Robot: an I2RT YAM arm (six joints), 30 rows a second.
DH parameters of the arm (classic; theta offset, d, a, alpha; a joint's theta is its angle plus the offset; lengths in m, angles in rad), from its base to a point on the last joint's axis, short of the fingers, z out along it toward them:
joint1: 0 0.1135 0.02 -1.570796
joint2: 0 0 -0.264 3.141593
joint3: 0.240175 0 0.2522 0
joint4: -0.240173 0 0.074 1.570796
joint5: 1.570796 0 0 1.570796
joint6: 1.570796 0.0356 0 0
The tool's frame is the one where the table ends.
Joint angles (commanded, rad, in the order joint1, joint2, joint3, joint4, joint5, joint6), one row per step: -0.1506 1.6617 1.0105 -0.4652 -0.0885 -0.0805; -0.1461 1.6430 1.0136 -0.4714 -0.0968 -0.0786; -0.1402 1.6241 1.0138 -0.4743 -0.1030 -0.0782; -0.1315 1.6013 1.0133 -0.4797 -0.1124 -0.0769; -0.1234 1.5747 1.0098 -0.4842 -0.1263 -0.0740; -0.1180 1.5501 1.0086 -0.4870 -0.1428 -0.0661; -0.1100 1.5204 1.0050 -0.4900 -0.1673 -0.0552; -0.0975 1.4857 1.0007 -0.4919 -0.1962 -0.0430; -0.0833 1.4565 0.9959 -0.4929 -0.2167 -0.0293; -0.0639 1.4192 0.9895 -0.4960 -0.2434 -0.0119; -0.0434 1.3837 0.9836 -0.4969 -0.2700 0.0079; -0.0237 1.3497 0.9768 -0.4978 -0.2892 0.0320; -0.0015 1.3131 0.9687 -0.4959 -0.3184 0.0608; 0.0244 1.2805 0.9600 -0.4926 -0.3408 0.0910
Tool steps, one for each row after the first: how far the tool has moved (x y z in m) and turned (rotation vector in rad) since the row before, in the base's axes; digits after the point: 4 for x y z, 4 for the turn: -0.0010 0.0019 0.0063 0.0059 -0.0165 0.0065; -0.0013 0.0023 0.0056 0.0033 -0.0168 0.0084; -0.0020 0.0034 0.0064 0.0065 -0.0178 0.0120; -0.0030 0.0035 0.0067 0.0111 -0.0198 0.0124; -0.0025 0.0026 0.0068 0.0157 -0.0216 0.0070; -0.0035 0.0038 0.0075 0.0239 -0.0243 0.0117; -0.0042 0.0053 0.0086 0.0279 -0.0293 0.0183; -0.0039 0.0054 0.0068 0.0225 -0.0227 0.0148; -0.0055 0.0071 0.0083 0.0297 -0.0261 0.0215; -0.0054 0.0072 0.0079 0.0314 -0.0254 0.0217; -0.0057 0.0065 0.0069 0.0289 -0.0206 0.0140; -0.0064 0.0073 0.0072 0.0398 -0.0223 0.0206; -0.0061 0.0077 0.0058 0.0360 -0.0170 0.0200
